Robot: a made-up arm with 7 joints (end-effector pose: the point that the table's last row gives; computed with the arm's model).
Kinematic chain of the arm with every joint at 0, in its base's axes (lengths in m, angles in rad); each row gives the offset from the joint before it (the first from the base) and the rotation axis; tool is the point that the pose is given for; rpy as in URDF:
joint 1: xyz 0 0 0.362 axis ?
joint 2: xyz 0 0 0 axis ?
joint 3: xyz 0 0 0.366 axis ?
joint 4: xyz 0.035 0 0 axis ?
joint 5: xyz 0.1 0 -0.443 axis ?
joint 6: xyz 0 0 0 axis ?
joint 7: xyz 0.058 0 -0.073 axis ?
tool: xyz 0 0 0 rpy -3.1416 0 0
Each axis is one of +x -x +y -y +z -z.
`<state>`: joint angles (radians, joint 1 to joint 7).
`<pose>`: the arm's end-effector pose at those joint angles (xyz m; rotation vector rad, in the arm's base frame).
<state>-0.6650 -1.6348 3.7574 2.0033 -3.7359 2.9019 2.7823</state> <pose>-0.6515 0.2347 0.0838 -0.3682 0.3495 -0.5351</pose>
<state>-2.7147 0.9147 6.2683 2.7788 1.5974 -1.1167 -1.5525</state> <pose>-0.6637 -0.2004 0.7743 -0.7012 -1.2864 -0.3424</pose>
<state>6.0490 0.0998 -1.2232 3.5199 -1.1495 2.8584 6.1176</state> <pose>-0.0199 0.1474 1.0730 0.8815 -2.4997 0.4996</pose>
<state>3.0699 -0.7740 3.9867 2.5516 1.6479 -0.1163 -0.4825</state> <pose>0.7448 0.0821 0.8184 -0.9969 0.9208 -0.9073</pose>
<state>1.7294 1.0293 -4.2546 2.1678 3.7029 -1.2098 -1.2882</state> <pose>-0.3690 0.3726 0.8555 0.9989 0.9315 -1.9221</pose>
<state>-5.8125 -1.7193 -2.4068 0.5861 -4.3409 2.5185 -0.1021</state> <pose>0.0914 -0.3062 0.1277 1.0267 -0.4945 -0.7188</pose>
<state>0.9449 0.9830 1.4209 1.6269 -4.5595 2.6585 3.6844</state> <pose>-0.1190 0.5883 0.6556 0.8954 0.5439 0.0648</pose>
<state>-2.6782 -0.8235 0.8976 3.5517 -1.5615 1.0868 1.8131</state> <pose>0.5115 0.5152 0.8125 -0.8136 0.4773 2.0857</pose>
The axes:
joint 1: +z
joint 2: +y
joint 3: +z
joint 4: -y
joint 5: -z
joint 6: +y
joint 7: -z

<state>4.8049 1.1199 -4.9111 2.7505 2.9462 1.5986 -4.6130</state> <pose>0.1406 -0.7938 0.7525 -0.1320 -1.0804 0.7006</pose>
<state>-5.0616 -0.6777 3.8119 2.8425 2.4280 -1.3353 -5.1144</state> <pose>-0.1687 -0.5534 0.8757 2.2801 0.2721 -0.5248</pose>
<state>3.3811 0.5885 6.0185 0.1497 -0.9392 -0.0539 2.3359</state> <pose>-0.1416 -0.0178 0.1223 1.8693 2.1813 0.4799</pose>
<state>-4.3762 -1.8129 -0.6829 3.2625 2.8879 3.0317 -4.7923</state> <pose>0.1059 -0.6724 0.0693 -0.3724 -1.4496 -1.6244</pose>
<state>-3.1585 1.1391 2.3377 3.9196 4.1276 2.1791 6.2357</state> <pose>-0.6584 0.2366 0.3093 0.5314 2.3771 -0.6078</pose>
